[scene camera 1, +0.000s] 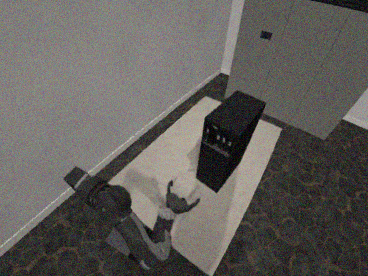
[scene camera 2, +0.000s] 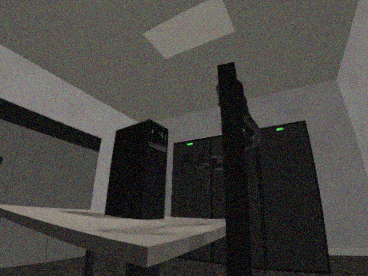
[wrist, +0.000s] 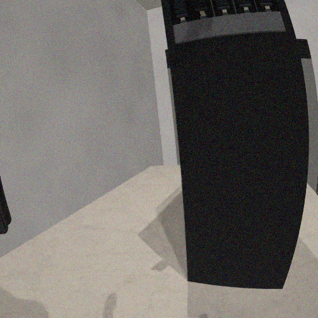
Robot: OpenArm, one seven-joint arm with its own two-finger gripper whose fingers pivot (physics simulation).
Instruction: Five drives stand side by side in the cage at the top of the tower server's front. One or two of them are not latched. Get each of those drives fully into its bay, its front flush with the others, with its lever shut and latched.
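Note:
The black tower server (scene camera 1: 239, 114) (scene camera 2: 134, 175) (wrist: 242, 150) stands upright on the table. The row of drives (scene camera 1: 219, 137) (scene camera 2: 159, 134) (wrist: 224, 10) is at the top of its front. In the wrist view five lower ends with small pale tabs show, cut off by the upper edge, above a grey strip. The drives are small and dark; which are unlatched or stand proud, I cannot tell. My gripper (scene camera 1: 184, 192) is open and empty, apart from the tower, in front of it. In the wrist view one finger shows at the left edge.
The pale table (scene camera 1: 200, 250) (scene camera 2: 185, 231) (wrist: 75, 250) bears the tower. A grey wall (scene camera 1: 100, 75) (wrist: 75, 100) runs along the left. Dark cabinets (scene camera 2: 290, 190) stand behind a black post (scene camera 2: 236, 175) in scene camera 2. Grey panels (scene camera 1: 295, 65) stand behind the tower.

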